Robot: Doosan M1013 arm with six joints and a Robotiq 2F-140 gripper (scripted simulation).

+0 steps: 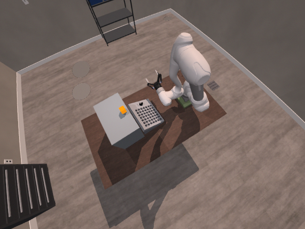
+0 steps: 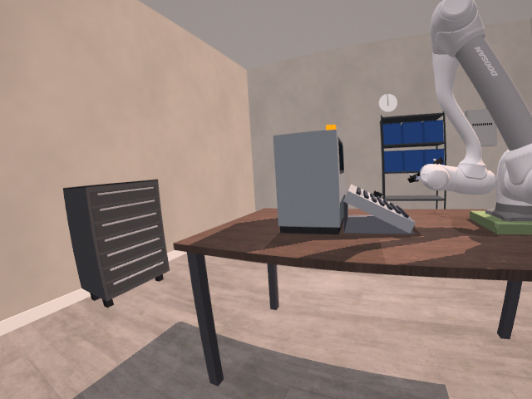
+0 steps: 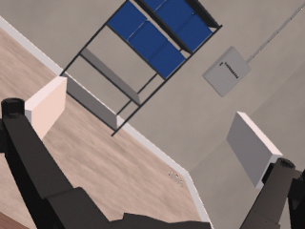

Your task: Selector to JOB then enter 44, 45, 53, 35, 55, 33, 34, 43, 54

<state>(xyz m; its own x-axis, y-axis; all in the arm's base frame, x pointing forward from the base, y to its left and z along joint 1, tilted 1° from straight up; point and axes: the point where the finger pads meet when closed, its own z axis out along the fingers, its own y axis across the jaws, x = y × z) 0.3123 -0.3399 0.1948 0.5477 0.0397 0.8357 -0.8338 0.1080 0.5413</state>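
Now: the key 44 36 cm to the left of my hand, 25 cm ahead of it and 12 cm below it. Also, from my hand: black selector knob (26 cm ahead, 20 cm to the left, 11 cm below); then sloped keypad (32 cm to the left, 28 cm ahead, 16 cm below).
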